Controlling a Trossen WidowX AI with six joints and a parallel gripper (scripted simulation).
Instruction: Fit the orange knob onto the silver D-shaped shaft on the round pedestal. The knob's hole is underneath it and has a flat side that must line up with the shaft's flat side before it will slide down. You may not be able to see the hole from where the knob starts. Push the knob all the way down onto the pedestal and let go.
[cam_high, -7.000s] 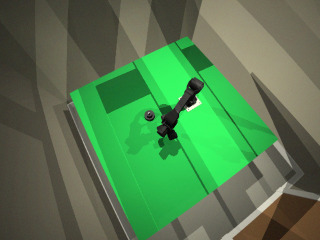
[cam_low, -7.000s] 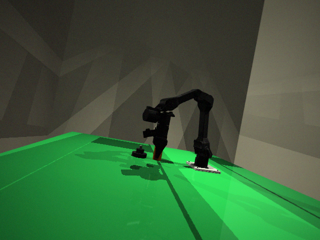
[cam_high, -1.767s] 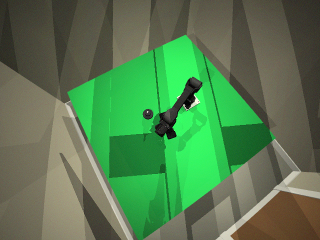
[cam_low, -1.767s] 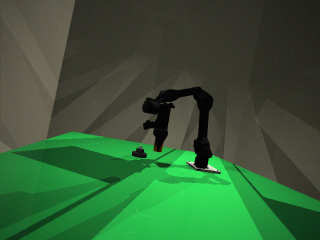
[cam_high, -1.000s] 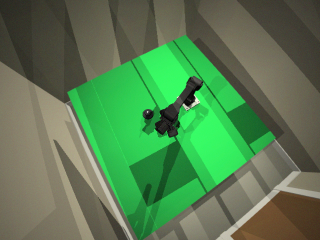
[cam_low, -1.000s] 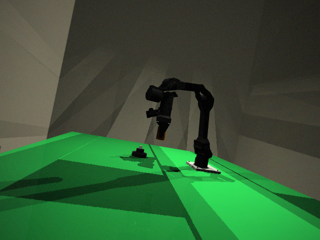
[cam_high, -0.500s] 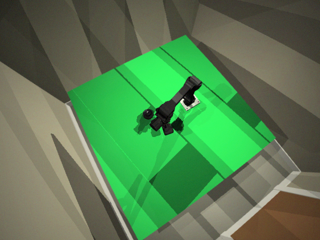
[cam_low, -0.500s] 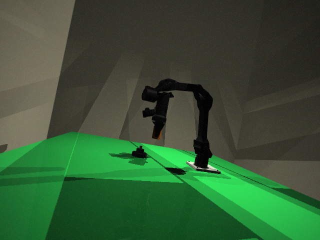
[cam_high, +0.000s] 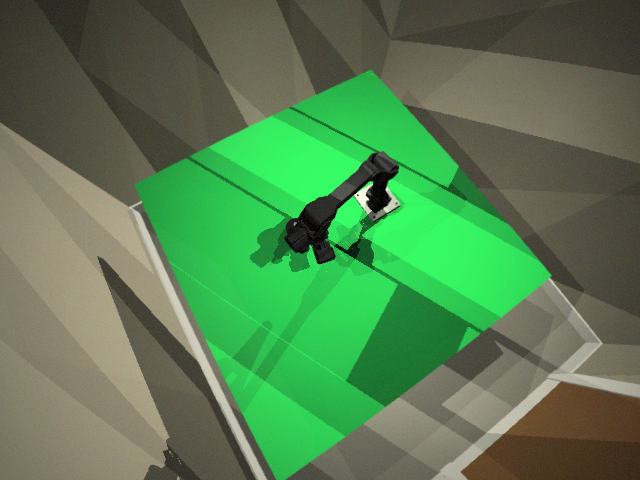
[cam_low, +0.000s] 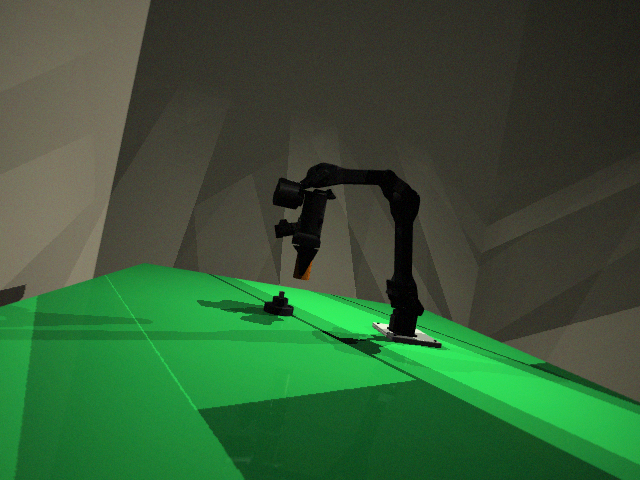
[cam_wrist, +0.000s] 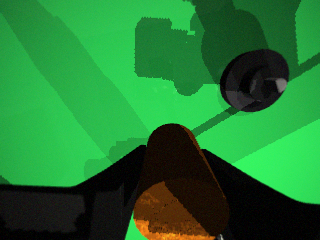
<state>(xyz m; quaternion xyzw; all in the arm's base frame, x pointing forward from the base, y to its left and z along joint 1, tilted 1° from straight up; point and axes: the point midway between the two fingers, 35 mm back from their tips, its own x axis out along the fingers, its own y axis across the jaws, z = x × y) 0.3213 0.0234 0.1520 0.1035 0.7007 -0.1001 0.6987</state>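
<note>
My gripper tip is 130 mm to the left of the round pedestal, 100 mm above it and 20 mm short of it. Also, from my gripper tip: orange knob: 30 mm above.
</note>
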